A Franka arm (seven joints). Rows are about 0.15 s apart.
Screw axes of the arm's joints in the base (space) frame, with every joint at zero. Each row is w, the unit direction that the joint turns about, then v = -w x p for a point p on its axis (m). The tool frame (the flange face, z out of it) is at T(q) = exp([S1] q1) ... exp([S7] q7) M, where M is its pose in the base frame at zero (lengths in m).
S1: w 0 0 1 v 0.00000 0.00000 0.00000
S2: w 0 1 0 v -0.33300 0.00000 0.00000
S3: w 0 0 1 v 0.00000 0.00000 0.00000
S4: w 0 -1 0 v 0.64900 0.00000 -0.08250
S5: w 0 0 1 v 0.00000 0.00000 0.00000
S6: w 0 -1 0 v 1.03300 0.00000 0.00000
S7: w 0 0 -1 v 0.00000 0.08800 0.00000
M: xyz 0.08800 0.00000 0.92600 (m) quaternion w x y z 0 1 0 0
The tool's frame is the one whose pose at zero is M.
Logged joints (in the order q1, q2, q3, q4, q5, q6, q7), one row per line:
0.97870 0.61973 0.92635 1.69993 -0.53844 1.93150 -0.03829
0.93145 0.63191 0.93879 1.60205 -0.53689 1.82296 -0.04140
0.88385 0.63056 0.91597 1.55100 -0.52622 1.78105 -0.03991
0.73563 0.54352 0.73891 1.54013 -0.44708 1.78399 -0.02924
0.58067 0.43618 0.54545 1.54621 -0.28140 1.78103 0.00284
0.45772 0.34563 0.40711 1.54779 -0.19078 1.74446 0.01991
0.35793 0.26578 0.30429 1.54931 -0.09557 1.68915 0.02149
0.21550 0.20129 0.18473 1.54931 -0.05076 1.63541 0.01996
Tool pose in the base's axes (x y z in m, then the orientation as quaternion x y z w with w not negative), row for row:
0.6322 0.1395 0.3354 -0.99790 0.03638 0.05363 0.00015
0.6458 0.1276 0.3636 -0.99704 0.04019 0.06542 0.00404
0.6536 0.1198 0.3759 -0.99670 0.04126 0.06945 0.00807
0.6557 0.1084 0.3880 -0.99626 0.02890 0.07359 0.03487
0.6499 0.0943 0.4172 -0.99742 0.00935 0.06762 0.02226
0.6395 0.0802 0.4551 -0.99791 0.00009 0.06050 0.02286
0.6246 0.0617 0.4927 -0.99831 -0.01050 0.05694 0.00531
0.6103 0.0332 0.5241 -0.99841 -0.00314 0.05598 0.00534
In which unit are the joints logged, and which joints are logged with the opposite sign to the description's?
The joints are logged in radians. Opposite sign: q3, q4, q5.
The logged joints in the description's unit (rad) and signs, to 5 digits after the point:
0.97870 0.61973 -0.92635 -1.69993 0.53844 1.93150 -0.03829
0.93145 0.63191 -0.93879 -1.60205 0.53689 1.82296 -0.04140
0.88385 0.63056 -0.91597 -1.55100 0.52622 1.78105 -0.03991
0.73563 0.54352 -0.73891 -1.54013 0.44708 1.78399 -0.02924
0.58067 0.43618 -0.54545 -1.54621 0.28140 1.78103 0.00284
0.45772 0.34563 -0.40711 -1.54779 0.19078 1.74446 0.01991
0.35793 0.26578 -0.30429 -1.54931 0.09557 1.68915 0.02149
0.21550 0.20129 -0.18473 -1.54931 0.05076 1.63541 0.01996

